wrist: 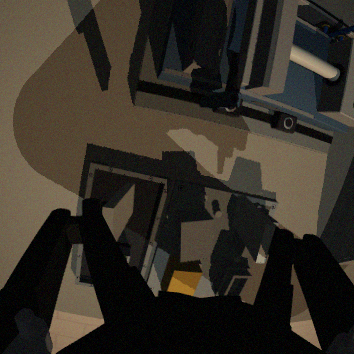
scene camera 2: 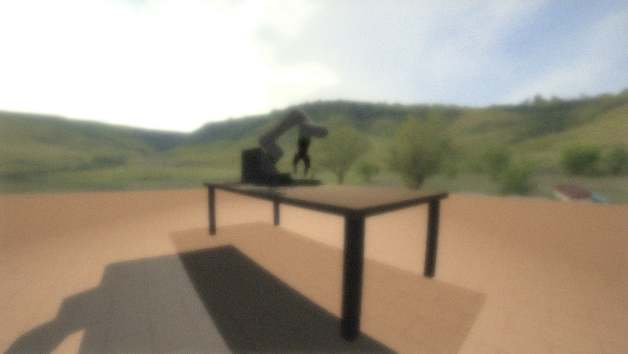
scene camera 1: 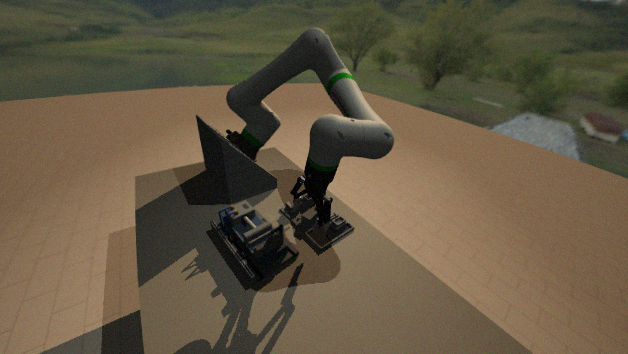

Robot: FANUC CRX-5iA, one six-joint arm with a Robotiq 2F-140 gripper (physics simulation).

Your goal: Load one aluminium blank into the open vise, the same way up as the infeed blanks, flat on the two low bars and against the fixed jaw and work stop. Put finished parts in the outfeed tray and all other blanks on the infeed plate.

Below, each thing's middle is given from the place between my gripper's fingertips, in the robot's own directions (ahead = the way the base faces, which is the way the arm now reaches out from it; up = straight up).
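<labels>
Relative to the brass blank [wrist: 182, 277], my gripper is 5 cm above it, 4 cm past it and 14 cm to the right of it.
</labels>
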